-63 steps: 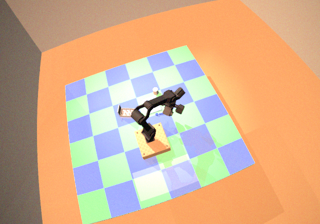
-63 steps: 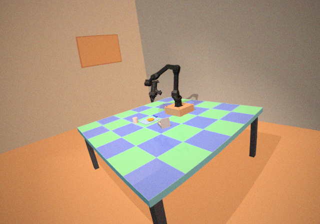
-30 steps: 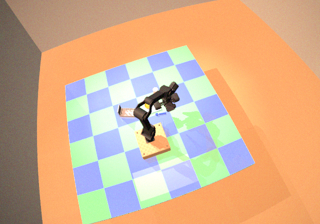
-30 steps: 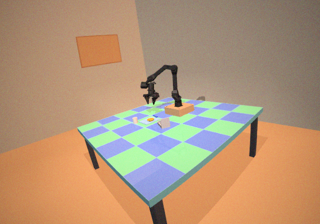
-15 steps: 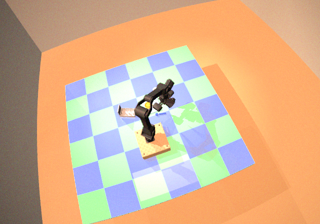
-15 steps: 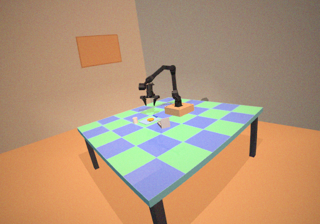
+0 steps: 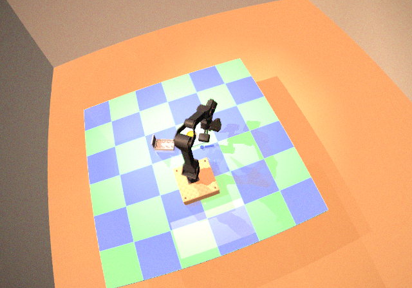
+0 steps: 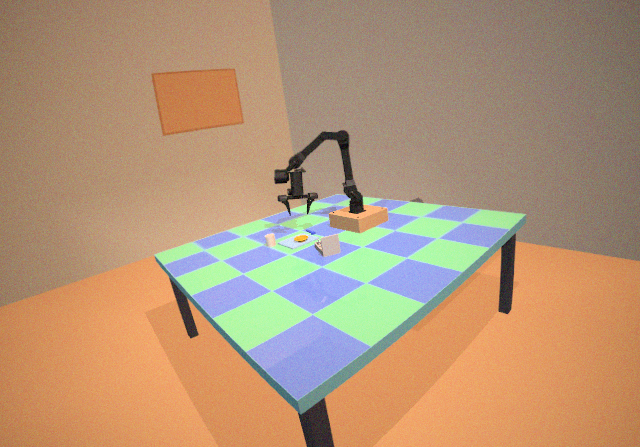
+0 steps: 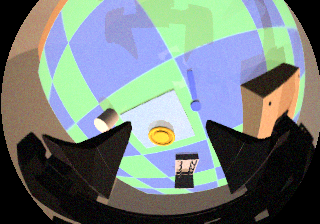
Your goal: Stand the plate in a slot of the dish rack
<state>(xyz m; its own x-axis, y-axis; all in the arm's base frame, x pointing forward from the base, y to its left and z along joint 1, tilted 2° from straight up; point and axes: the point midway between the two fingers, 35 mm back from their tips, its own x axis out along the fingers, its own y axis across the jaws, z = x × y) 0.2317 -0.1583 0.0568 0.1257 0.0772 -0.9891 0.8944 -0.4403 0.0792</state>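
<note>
My gripper tip is now 80 mm to the right of the yellow plate, 80 mm above it and 60 mm short of it. From my gripper tip the other things lie so: white cup: 170 mm ahead, 70 mm below, 10 mm to the right; pale blue mat: 100 mm below, 70 mm ahead, 60 mm to the left; blue pin-like thing: 100 mm below, 40 mm behind, 20 mm to the left.
</note>
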